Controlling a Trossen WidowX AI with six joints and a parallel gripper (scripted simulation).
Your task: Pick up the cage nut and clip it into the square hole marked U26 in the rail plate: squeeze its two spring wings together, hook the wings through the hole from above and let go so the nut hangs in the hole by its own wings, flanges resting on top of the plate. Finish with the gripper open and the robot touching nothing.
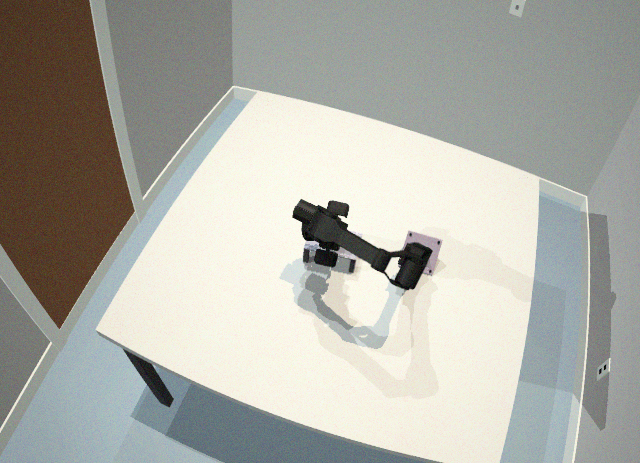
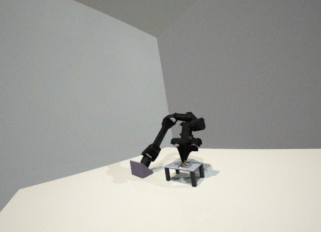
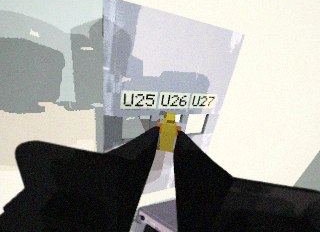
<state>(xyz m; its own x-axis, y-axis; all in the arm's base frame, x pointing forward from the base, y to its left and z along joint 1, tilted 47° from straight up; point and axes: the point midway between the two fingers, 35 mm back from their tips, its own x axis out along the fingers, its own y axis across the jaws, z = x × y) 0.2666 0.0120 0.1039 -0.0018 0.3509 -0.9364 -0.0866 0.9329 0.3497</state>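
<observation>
The yellow cage nut is 1 cm below my gripper tip.
</observation>
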